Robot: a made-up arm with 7 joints.
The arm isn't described. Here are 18 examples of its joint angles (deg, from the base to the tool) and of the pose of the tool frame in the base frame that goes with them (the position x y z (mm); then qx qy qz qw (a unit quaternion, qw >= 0)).
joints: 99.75 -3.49 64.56 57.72 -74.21 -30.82 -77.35
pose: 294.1 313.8 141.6 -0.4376 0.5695 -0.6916 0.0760
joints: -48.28 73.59 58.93 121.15 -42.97 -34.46 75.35
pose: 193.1 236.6 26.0 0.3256 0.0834 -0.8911 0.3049
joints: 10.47 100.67 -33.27 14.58 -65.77 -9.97 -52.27
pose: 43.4 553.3 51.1 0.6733 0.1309 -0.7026 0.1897
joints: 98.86 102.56 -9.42 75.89 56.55 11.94 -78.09
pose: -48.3 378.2 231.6 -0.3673 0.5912 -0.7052 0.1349
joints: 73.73 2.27 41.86 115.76 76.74 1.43 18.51
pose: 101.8 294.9 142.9 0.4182 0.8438 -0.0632 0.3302
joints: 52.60 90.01 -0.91 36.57 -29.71 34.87 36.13
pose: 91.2 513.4 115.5 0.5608 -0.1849 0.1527 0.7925
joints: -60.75 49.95 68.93 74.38 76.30 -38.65 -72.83
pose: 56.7 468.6 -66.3 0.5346 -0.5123 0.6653 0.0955
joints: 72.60 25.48 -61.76 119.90 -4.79 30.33 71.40
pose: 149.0 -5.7 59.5 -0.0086 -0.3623 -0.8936 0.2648
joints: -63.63 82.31 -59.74 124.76 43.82 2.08 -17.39
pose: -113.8 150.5 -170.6 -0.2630 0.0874 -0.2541 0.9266
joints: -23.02 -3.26 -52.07 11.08 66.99 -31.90 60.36
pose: -133.7 83.1 -389.3 -0.5248 -0.1889 0.0835 0.8258
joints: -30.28 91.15 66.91 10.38 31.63 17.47 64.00
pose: 39.9 557.1 33.7 0.1120 -0.5325 0.1505 0.8253
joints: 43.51 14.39 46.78 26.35 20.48 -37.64 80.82
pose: 302.4 318.9 -209.5 -0.1750 -0.8950 -0.0864 0.4011
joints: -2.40 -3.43 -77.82 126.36 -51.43 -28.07 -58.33
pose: 41.4 -51.6 -14.6 -0.2704 -0.9387 0.1654 0.1358
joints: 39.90 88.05 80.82 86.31 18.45 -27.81 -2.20
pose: -121.7 339.1 206.9 -0.5733 0.7212 -0.0683 0.3829
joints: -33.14 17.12 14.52 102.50 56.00 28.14 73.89
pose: 143.8 236.4 -206.8 -0.6687 -0.4649 -0.0279 0.5797
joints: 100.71 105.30 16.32 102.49 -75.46 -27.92 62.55
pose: -137.7 239.5 209.5 0.9103 0.0781 0.0008 0.4064
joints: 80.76 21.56 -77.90 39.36 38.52 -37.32 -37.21
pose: 393.1 134.6 -30.7 0.1396 -0.9232 -0.0723 0.3508
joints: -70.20 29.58 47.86 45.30 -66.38 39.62 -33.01
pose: -181.7 427.4 -190.6 0.6230 0.4408 -0.4787 0.4341
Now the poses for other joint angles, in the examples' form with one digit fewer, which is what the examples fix.
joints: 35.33 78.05 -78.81 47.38 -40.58 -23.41 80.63
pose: 170 438 -179 -0.103 0.506 -0.658 0.548
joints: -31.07 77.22 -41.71 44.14 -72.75 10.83 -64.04
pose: 13 458 -228 0.327 -0.211 -0.918 0.072
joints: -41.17 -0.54 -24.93 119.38 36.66 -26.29 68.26
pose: 115 53 -165 -0.613 -0.719 -0.134 0.300
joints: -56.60 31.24 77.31 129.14 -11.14 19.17 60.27
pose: 93 312 11 0.309 -0.286 -0.370 0.828
